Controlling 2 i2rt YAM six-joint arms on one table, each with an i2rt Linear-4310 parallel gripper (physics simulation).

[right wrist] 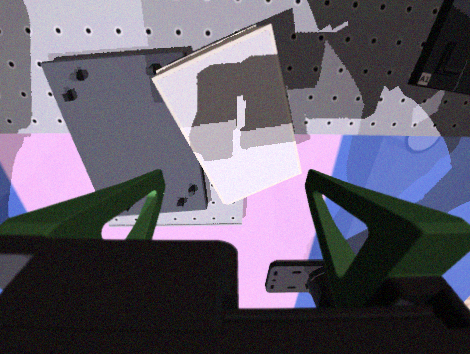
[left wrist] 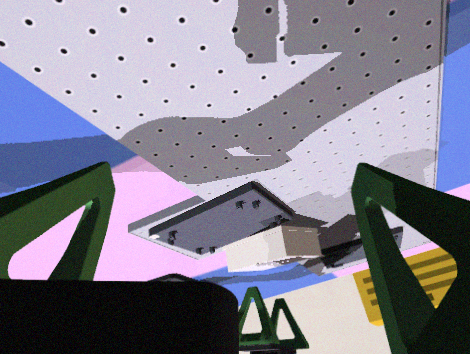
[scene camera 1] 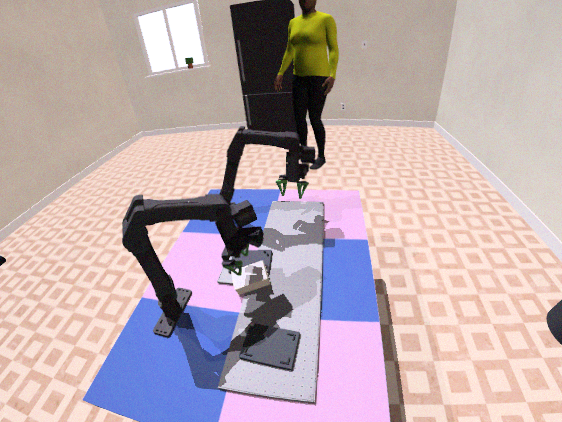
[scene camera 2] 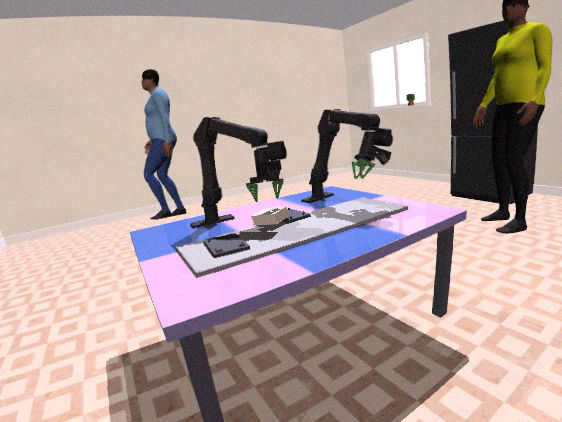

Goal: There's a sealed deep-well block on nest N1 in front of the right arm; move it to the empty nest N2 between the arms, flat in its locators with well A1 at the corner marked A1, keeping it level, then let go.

Labels:
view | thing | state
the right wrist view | right gripper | -
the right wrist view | white deep-well block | -
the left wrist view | left gripper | -
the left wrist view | right gripper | -
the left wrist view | white deep-well block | -
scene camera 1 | white deep-well block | -

